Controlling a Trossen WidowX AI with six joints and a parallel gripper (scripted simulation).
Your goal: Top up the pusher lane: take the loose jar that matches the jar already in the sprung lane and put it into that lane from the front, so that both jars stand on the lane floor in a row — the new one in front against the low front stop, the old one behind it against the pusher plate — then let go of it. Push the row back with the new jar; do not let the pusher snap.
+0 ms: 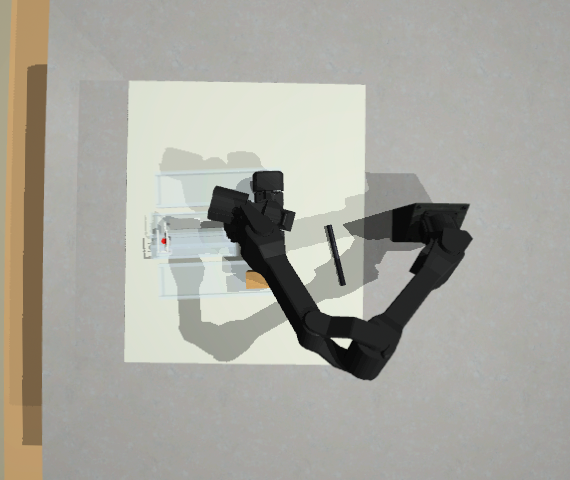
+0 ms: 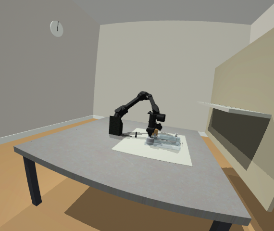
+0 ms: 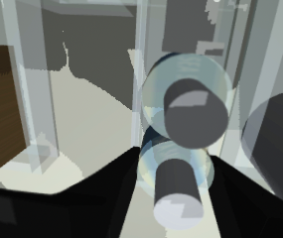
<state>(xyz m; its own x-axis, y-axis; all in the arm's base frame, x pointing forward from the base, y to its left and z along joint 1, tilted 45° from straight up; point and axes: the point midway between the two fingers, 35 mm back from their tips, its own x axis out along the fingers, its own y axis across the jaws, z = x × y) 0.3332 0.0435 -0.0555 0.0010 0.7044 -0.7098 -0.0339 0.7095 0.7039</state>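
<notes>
Right now my gripper tip is 6 cm short of the cream mat, 1 cm to the right of it and 3 cm above it. Also, from my gripper tip: brown box: 1 cm ahead, 13 cm to the left, 1 cm above; then white pusher part: 15 cm ahead, 4 cm to the left, 2 cm above; then sprung lane: 14 cm ahead, 3 cm to the left, 1 cm below.
</notes>
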